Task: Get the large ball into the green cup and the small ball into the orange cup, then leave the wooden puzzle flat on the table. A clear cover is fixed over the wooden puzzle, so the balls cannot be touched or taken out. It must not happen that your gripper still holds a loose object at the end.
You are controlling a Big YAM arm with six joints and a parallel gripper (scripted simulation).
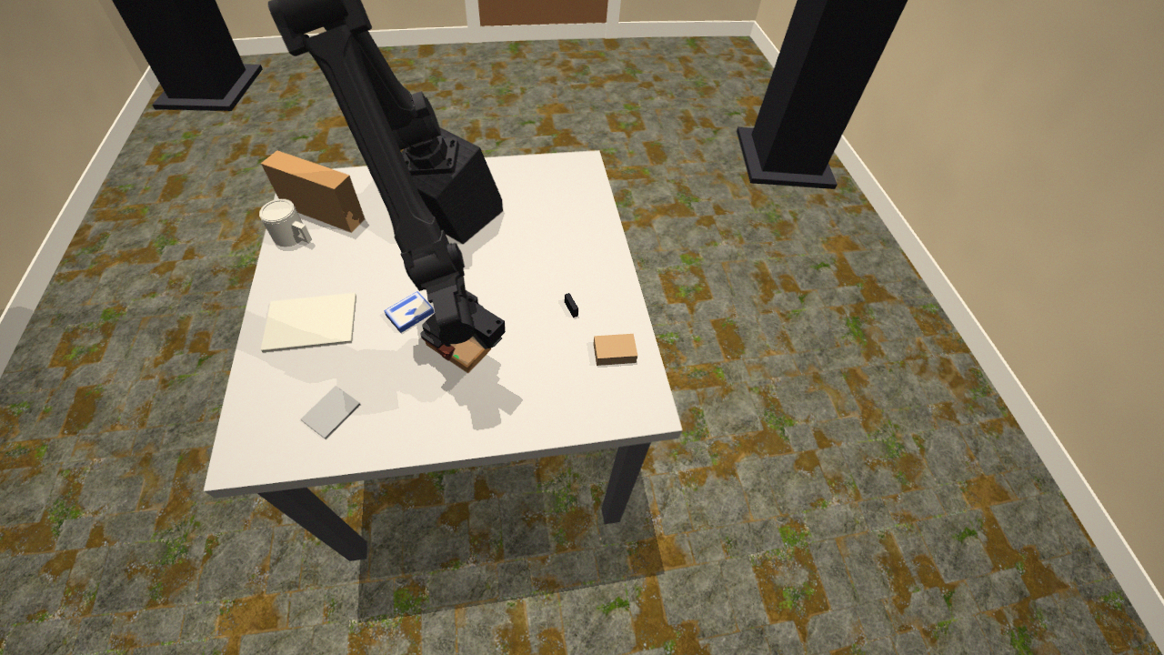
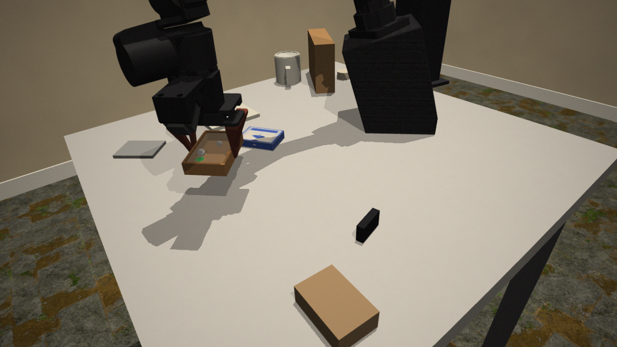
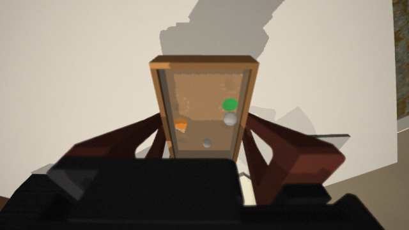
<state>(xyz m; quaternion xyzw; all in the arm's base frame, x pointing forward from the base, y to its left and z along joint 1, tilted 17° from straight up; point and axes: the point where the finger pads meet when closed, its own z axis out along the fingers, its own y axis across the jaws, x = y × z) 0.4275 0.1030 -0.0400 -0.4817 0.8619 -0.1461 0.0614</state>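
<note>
Now: hand 10 mm above the wooden puzzle. Also, from my hand: tan box: 50 mm behind, 320 mm to the left, 70 mm below; grey tile: 120 mm ahead, 240 mm to the right, 80 mm below; black block: 160 mm behind, 220 mm to the left, 70 mm below.
</note>
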